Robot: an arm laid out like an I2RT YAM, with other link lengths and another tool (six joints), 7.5 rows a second.
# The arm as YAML. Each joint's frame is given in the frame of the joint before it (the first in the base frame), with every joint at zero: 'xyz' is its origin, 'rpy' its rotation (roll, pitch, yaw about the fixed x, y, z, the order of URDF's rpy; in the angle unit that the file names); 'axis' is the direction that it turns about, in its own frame. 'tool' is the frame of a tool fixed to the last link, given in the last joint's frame.
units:
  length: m
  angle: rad
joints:
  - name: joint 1
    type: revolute
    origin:
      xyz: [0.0, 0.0, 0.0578]
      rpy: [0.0, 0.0, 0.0]
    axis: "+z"
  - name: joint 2
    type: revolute
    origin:
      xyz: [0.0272, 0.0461, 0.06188]
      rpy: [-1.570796, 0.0, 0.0]
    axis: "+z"
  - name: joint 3
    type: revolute
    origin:
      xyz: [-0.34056, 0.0, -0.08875]
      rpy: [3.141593, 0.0, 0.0]
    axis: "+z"
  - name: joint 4
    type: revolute
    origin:
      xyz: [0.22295, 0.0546, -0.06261]
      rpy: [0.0, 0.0, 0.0]
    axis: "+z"
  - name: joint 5
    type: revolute
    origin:
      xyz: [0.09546, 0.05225, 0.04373]
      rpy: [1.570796, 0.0, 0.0]
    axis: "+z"
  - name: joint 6
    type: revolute
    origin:
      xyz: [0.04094, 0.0, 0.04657]
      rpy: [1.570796, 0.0, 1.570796]
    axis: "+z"
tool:
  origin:
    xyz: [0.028, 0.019, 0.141]
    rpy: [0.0, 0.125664, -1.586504]
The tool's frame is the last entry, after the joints.
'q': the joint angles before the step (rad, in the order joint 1, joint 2, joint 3, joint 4, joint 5, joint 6). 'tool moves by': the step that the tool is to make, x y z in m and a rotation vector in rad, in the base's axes. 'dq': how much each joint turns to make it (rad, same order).
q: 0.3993, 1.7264, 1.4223, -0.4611, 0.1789, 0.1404
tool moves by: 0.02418, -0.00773, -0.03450, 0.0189, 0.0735, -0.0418
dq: -0.0452, 0.1116, 0.0549, -0.0094, -0.0343, 0.0291
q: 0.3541, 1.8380, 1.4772, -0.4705, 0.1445, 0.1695
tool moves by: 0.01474, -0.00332, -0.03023, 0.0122, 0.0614, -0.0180
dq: -0.0261, 0.0855, 0.0377, -0.0079, -0.0296, 0.0149
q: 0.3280, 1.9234, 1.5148, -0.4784, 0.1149, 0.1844
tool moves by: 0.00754, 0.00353, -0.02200, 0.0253, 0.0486, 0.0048
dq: -0.0126, 0.0583, 0.0271, -0.0079, -0.0417, 0.0106
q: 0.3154, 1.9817, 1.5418, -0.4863, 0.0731, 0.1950
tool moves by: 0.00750, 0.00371, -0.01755, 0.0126, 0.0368, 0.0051
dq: -0.0064, 0.0535, 0.0338, -0.0117, -0.0256, 0.0044
